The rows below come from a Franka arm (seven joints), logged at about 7 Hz.
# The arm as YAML. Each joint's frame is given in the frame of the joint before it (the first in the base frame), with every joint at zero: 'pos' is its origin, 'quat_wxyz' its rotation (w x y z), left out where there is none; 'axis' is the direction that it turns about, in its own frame. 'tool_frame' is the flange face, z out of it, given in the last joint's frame.
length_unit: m
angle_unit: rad
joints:
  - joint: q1
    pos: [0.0, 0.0, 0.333]
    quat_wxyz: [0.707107, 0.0, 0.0, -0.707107]
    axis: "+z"
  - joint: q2
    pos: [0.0, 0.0, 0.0]
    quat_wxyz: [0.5, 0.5, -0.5, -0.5]
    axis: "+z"
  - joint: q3
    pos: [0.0, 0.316, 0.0]
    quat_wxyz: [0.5, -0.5, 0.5, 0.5]
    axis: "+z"
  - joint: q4
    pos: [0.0, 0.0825, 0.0]
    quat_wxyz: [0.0, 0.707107, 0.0, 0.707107]
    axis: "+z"
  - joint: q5
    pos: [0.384, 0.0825, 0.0]
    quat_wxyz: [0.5, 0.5, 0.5, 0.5]
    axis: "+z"
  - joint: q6
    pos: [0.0, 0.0, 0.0]
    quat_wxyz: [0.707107, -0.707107, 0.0, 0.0]
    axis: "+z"
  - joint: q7
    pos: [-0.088, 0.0, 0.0]
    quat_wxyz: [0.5, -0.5, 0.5, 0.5]
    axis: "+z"
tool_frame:
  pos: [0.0, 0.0, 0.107]
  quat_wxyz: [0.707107, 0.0, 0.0, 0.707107]
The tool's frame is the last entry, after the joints.
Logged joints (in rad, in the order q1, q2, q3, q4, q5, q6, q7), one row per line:
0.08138 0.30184 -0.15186 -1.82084 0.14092 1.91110 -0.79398
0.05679 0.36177 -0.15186 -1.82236 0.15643 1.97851 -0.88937
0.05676 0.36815 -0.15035 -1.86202 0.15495 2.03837 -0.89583
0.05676 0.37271 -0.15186 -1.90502 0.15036 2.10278 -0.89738
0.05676 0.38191 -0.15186 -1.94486 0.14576 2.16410 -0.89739
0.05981 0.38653 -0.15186 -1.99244 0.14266 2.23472 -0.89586
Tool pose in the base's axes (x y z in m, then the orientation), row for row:
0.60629 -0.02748 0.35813 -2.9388 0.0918 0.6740
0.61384 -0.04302 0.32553 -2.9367 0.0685 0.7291
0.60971 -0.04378 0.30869 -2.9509 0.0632 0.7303
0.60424 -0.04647 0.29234 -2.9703 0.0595 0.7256
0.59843 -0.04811 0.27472 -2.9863 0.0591 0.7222
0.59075 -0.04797 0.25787 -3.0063 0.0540 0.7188
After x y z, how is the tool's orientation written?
As angles about the fixed x, y, z axes (roll, pitch, yaw), in radians.
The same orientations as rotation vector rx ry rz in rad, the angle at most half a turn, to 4 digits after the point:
-2.8093 -0.9696 0.2288
-2.7764 -1.0483 0.2038
-2.7868 -1.0557 0.1898
-2.8051 -1.0566 0.1747
-2.8208 -1.0579 0.1661
-2.8387 -1.0606 0.1488

